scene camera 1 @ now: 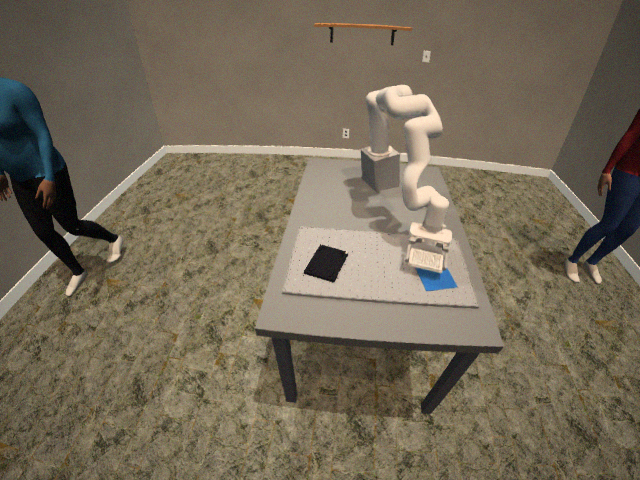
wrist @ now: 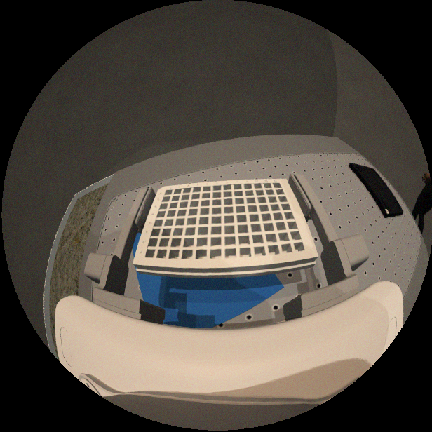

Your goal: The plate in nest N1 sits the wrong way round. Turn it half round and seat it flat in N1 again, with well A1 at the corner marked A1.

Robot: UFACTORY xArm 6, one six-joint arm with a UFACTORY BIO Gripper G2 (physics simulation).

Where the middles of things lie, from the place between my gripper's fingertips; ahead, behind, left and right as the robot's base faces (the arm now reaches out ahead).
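Labels:
The blue sheet (wrist: 190,302) is 60 mm below my hand, 50 mm to the left of it and 20 mm behind it. As for the black nest (scene camera 1: 323,263), it lies 370 mm to the right of my hand, 50 mm below it and 10 mm behind it. The cream well plate (wrist: 231,228) is 30 mm behind my hand, 10 mm to the left of it and 10 mm below it.

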